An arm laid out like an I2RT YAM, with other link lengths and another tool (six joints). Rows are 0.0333 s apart.
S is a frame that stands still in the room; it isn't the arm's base.
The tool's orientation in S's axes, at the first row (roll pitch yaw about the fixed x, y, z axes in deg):
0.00, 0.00, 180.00
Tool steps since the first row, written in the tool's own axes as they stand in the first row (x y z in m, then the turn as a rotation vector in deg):
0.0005, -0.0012, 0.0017, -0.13, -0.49, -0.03
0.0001, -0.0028, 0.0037, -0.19, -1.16, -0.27
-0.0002, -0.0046, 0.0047, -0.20, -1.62, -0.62
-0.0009, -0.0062, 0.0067, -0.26, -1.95, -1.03
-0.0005, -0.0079, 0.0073, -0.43, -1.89, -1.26
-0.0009, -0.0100, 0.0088, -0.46, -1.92, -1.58
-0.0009, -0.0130, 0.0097, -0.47, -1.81, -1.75
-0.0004, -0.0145, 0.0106, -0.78, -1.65, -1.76
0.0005, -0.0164, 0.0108, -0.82, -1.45, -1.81
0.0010, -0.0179, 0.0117, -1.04, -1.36, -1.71
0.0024, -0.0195, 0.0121, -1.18, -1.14, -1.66
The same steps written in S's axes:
-0.0005, 0.0012, 0.0017, 0.13, 0.49, -0.03
-0.0001, 0.0028, 0.0037, 0.19, 1.16, -0.27
0.0002, 0.0046, 0.0047, 0.20, 1.62, -0.62
0.0009, 0.0062, 0.0067, 0.26, 1.95, -1.03
0.0005, 0.0079, 0.0073, 0.43, 1.89, -1.26
0.0009, 0.0100, 0.0088, 0.46, 1.92, -1.58
0.0009, 0.0130, 0.0097, 0.47, 1.81, -1.75
0.0004, 0.0145, 0.0106, 0.78, 1.65, -1.76
-0.0005, 0.0164, 0.0108, 0.82, 1.45, -1.81
-0.0010, 0.0179, 0.0117, 1.04, 1.36, -1.71
-0.0024, 0.0195, 0.0121, 1.18, 1.14, -1.66

